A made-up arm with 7 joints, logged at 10 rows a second.
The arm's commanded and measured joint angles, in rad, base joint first. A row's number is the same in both.
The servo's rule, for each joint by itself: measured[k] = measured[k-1] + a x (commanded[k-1-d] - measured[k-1]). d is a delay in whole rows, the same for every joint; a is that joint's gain. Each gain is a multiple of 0.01, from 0.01 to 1. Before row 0 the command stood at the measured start. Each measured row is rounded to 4 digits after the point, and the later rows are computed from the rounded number. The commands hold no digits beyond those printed.
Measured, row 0:
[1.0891 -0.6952 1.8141 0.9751 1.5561 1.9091 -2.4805]
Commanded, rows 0 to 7:
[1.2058 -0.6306 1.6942 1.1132 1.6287 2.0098 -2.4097]
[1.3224 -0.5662 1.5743 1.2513 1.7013 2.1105 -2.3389]
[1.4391 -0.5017 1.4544 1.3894 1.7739 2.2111 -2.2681]
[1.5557 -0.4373 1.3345 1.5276 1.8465 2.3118 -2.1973]
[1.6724 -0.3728 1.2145 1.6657 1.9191 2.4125 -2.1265]
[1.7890 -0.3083 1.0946 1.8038 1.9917 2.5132 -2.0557]
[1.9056 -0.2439 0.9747 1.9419 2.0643 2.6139 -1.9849]
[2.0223 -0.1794 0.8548 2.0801 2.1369 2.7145 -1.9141]
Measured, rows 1 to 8:
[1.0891 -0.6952 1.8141 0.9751 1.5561 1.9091 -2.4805]
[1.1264 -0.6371 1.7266 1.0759 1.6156 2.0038 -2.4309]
[1.1891 -0.5733 1.6154 1.2039 1.6859 2.1041 -2.3665]
[1.2691 -0.5089 1.4979 1.3393 1.7581 2.2047 -2.2976]
[1.3608 -0.4445 1.3786 1.4768 1.8306 2.3054 -2.2274]
[1.4605 -0.3800 1.2588 1.6147 1.9032 2.4061 -2.1568]
[1.5656 -0.3155 1.1389 1.7527 1.9758 2.5068 -2.0860]
[1.6744 -0.2511 1.0190 1.8908 2.0484 2.6075 -2.0152]
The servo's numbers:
d 1
a 0.32 0.90 0.73 0.73 0.82 0.94 0.70

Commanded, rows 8 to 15:
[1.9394 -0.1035 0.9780 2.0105 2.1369 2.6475 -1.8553]
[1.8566 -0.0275 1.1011 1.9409 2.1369 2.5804 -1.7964]
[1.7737 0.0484 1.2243 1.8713 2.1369 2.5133 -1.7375]
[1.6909 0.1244 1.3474 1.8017 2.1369 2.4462 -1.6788]
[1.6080 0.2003 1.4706 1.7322 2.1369 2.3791 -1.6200]
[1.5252 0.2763 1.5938 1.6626 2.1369 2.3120 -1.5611]
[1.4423 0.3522 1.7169 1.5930 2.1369 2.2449 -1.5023]
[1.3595 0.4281 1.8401 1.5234 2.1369 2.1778 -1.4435]
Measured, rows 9 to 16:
[1.7857 -0.1866 0.8991 2.0290 2.1210 2.7081 -1.9444]
[1.8349 -0.1118 0.9567 2.0155 2.1340 2.6511 -1.8820]
[1.8418 -0.0359 1.0621 1.9610 2.1364 2.5846 -1.8221]
[1.8200 0.0400 1.1805 1.8955 2.1368 2.5176 -1.7629]
[1.7787 0.1160 1.3023 1.8270 2.1369 2.4505 -1.7040]
[1.7241 0.1919 1.4252 1.7578 2.1369 2.3834 -1.6452]
[1.6605 0.2679 1.5483 1.6883 2.1369 2.3163 -1.5863]
[1.5907 0.3438 1.6714 1.6187 2.1369 2.2492 -1.5275]

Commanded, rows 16 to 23:
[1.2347 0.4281 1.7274 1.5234 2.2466 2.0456 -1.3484]
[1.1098 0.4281 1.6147 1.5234 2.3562 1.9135 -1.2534]
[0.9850 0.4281 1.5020 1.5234 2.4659 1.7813 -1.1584]
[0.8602 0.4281 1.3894 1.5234 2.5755 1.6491 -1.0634]
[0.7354 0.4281 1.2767 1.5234 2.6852 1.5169 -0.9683]
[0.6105 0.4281 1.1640 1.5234 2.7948 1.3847 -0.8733]
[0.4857 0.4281 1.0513 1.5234 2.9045 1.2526 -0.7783]
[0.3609 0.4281 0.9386 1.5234 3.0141 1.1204 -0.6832]
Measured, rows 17 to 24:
[1.5167 0.4197 1.7946 1.5491 2.1369 2.1821 -1.4687]
[1.4265 0.4273 1.7455 1.5303 2.2269 2.0538 -1.3845]
[1.3252 0.4280 1.6500 1.5253 2.3329 1.9219 -1.2927]
[1.2163 0.4281 1.5420 1.5239 2.4420 1.7897 -1.1987]
[1.1023 0.4281 1.4306 1.5235 2.5515 1.6575 -1.1040]
[0.9849 0.4281 1.3183 1.5234 2.6611 1.5253 -1.0090]
[0.8651 0.4281 1.2057 1.5234 2.7707 1.3931 -0.9140]
[0.7437 0.4281 1.0930 1.5234 2.8804 1.2610 -0.8190]

